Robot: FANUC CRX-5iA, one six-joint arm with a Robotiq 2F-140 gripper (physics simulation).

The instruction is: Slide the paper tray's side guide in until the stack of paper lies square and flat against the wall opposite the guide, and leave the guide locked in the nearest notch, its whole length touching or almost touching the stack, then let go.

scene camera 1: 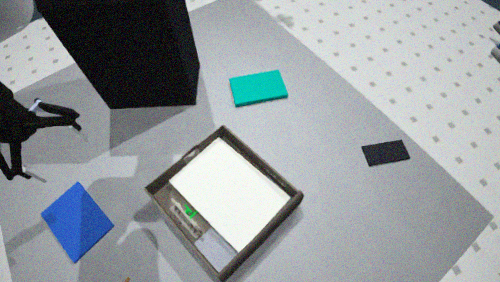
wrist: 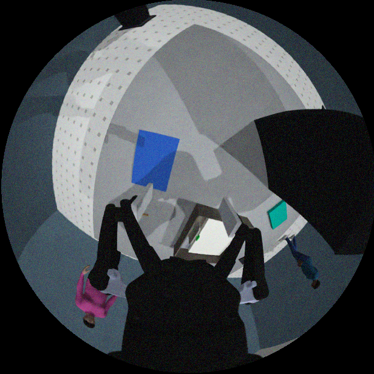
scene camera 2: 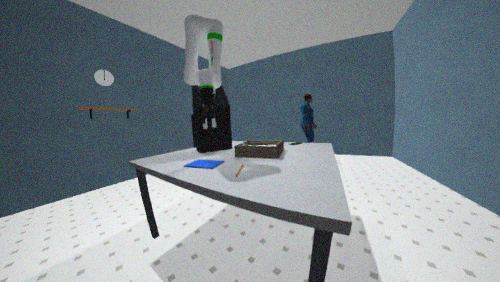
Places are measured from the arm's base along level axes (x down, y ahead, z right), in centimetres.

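Where they show: gripper, fingertip midpoint: [scene camera 1: 64, 158] [scene camera 2: 210, 128].
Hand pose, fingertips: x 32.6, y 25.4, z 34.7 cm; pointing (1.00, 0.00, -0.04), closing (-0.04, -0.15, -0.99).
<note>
Each offset is from my fingertips to the centre of the thing. "*": to the spot under its first point.
The brown paper tray @(dx +17.8, dy +29.7, dz -24.8 cm) [scene camera 1: 265, 237] [scene camera 2: 257, 151] [wrist: 200, 256] stands on the table. The white paper stack @(dx +19.4, dy +28.9, dz -27.4 cm) [scene camera 1: 230, 195] [wrist: 210, 238] lies in it, its edges looking roughly parallel to the walls; whether it touches the wall opposite the guide is unclear. The side guide's green tab @(dx +15.0, dy +26.5, dz -15.3 cm) [scene camera 1: 190, 211] [wrist: 198, 237] shows beside the stack's long edge, near a notched grey-brown strip @(* dx +20.3, dy +25.4, dz -13.1 cm) [scene camera 1: 184, 216]. The guide's full length and its contact with the stack cannot be made out. My gripper [scene camera 1: 52, 150] [scene camera 2: 210, 123] [wrist: 187, 197] is open and empty, raised above the table, well apart from the tray.
A blue pyramid-like or flat piece @(dx +22.1, dy +2.2, dz +12.3 cm) [scene camera 1: 77, 222] [scene camera 2: 204, 164] [wrist: 155, 160] lies near the gripper's side of the tray. A black pedestal [scene camera 1: 130, 55] [scene camera 2: 212, 132] stands behind. A teal block @(dx +21.6, dy +6.1, dz -63.2 cm) [scene camera 1: 259, 88] [wrist: 277, 215], a black slab @(dx +22.1, dy +55.9, dz -73.8 cm) [scene camera 1: 385, 153] and an orange stick @(dx +22.2, dy +29.4, dz +17.5 cm) [scene camera 2: 240, 170] lie around the tray.
</note>
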